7 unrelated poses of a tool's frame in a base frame.
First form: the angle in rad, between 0 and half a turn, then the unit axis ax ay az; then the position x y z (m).
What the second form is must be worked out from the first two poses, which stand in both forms.
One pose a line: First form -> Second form
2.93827, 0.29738, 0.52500, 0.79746, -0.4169, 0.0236, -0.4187 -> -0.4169, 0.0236, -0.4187, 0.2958, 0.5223, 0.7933, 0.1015
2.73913, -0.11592, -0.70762, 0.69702, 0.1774, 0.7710, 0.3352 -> 0.1774, 0.7710, 0.3352, -0.1136, -0.6933, 0.6830, 0.1999
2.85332, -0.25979, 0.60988, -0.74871, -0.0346, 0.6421, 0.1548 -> -0.0346, 0.6421, 0.1548, -0.2571, 0.6036, -0.7409, 0.1436
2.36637, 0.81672, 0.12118, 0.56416, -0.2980, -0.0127, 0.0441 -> -0.2980, -0.0127, 0.0441, 0.7561, 0.1122, 0.5223, 0.3780
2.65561, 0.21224, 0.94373, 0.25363, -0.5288, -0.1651, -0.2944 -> -0.5288, -0.1651, -0.2944, 0.2060, 0.9160, 0.2462, 0.2406
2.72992, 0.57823, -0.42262, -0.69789, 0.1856, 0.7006, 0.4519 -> 0.1856, 0.7006, 0.4519, 0.5660, -0.4137, -0.6832, 0.2044
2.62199, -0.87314, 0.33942, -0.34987, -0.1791, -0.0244, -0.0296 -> -0.1791, -0.0244, -0.0296, -0.8438, 0.3280, -0.3381, 0.2569
